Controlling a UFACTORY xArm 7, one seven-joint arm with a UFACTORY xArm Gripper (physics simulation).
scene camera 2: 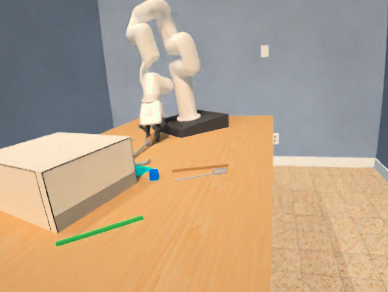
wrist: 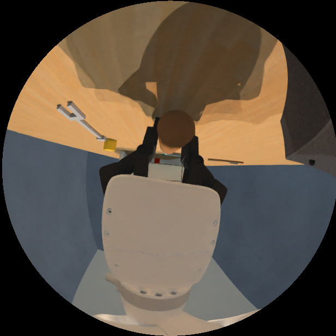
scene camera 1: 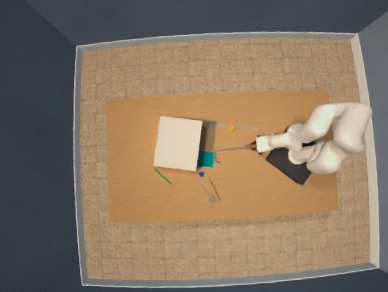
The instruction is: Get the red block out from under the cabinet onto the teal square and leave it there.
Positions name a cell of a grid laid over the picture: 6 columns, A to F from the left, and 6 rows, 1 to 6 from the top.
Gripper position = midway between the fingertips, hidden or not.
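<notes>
I can see my gripper (scene camera 2: C3), (wrist: D3) from where I am looking. There is a grey hooked tool (wrist: D3) in my sight as well.
</notes>
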